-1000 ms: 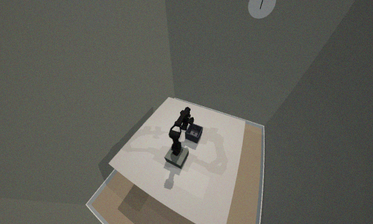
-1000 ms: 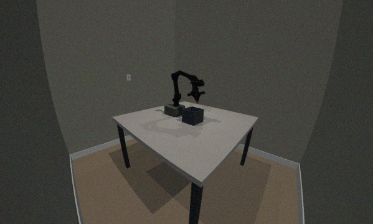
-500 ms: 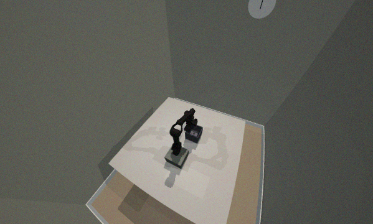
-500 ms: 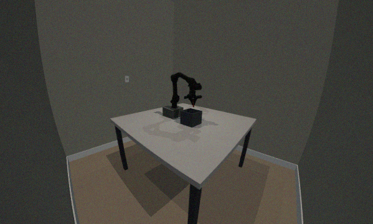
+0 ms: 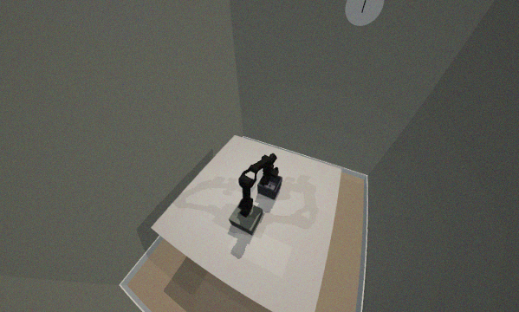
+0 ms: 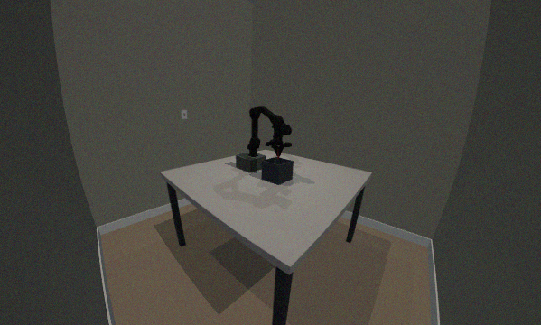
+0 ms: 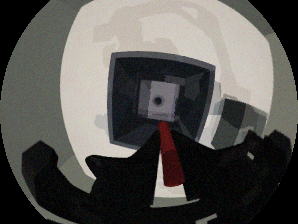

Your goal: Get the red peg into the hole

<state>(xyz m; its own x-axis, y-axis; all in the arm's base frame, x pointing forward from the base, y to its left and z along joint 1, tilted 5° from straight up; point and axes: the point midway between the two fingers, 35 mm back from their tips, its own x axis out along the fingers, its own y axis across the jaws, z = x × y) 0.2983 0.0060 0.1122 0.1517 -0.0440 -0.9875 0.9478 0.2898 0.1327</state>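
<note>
My gripper tip is 2 cm below the red peg.
</note>
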